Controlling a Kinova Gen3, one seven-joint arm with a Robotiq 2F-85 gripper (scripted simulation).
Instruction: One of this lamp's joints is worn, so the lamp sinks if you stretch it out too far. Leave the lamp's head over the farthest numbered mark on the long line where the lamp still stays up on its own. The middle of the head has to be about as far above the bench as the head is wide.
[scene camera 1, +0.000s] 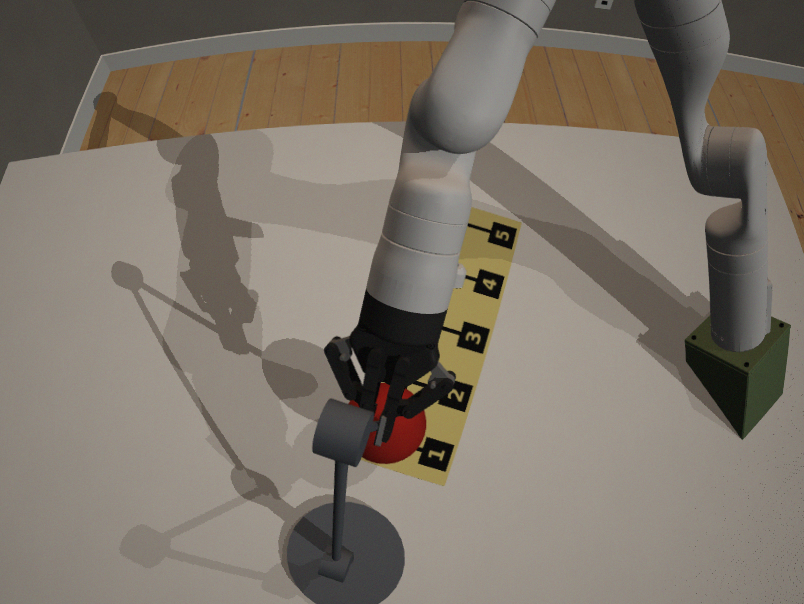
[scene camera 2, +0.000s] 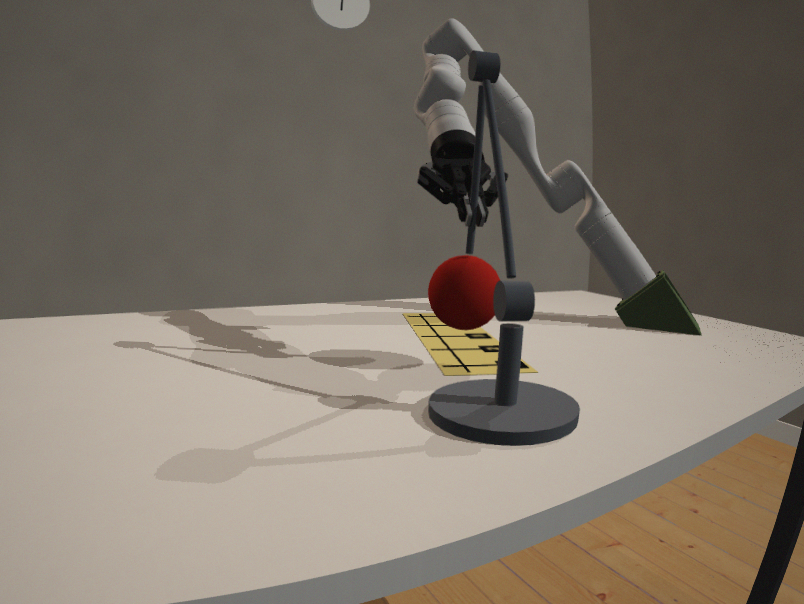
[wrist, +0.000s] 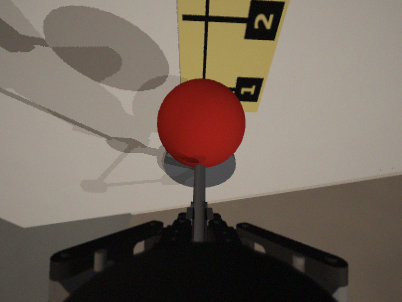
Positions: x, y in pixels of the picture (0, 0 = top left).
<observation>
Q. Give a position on a yellow strip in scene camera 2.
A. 457, 352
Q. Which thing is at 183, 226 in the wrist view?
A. The gripper.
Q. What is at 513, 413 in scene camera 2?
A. A lamp base.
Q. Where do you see a lamp base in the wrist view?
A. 180, 173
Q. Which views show the gripper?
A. Scene camera 1, scene camera 2 and the wrist view: all of them.
</observation>
